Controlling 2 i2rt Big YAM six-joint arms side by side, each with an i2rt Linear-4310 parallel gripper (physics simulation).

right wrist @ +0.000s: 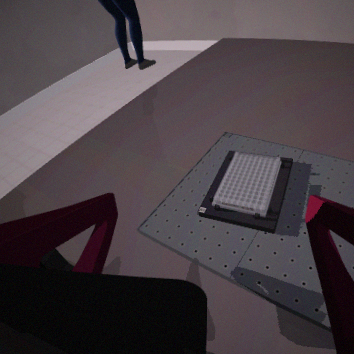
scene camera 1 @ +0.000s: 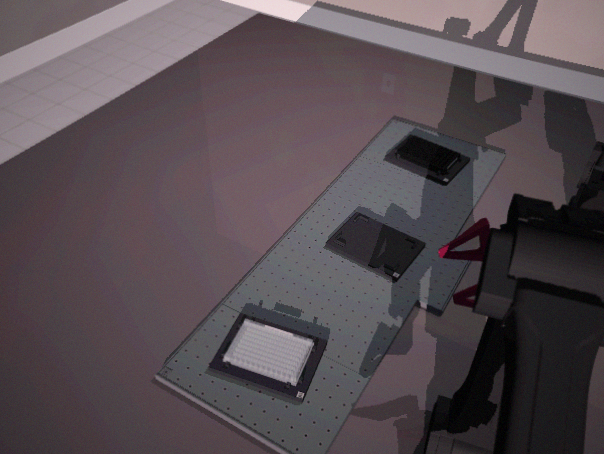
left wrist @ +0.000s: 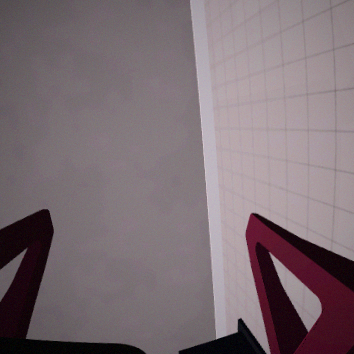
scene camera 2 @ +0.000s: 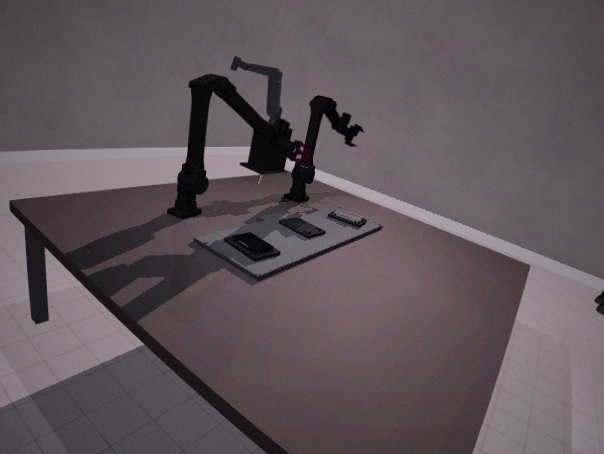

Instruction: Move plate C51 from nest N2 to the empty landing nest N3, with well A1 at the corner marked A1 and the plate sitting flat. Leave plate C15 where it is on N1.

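A pale clear well plate (scene camera 1: 267, 351) (scene camera 2: 348, 215) (right wrist: 247, 180) sits in a dark nest (scene camera 1: 245, 376) (right wrist: 240, 222) at one end of the board. A black plate (scene camera 1: 427, 150) (scene camera 2: 252, 242) sits in the nest at the other end. The middle nest (scene camera 1: 357, 240) (scene camera 2: 302, 227) is empty, with a small white tag (scene camera 1: 396, 274) on one corner. Plate and nest labels are not readable. My right gripper (scene camera 1: 450, 275) (scene camera 2: 301, 151) (right wrist: 208, 205) is open and empty, raised high near the board's robot-side edge. My left gripper (scene camera 2: 359, 137) (left wrist: 150, 222) is open and empty, high and away from the plates.
The perforated board (scene camera 1: 300, 280) (scene camera 2: 320, 245) (right wrist: 175, 220) lies on the large brown table (scene camera 1: 150, 225) (scene camera 2: 400, 325). Arm shadows cross the board and table. A person's legs (right wrist: 131, 32) stand on the floor beyond the table in the right wrist view. A dark machine (scene camera 2: 267, 150) stands behind the arms.
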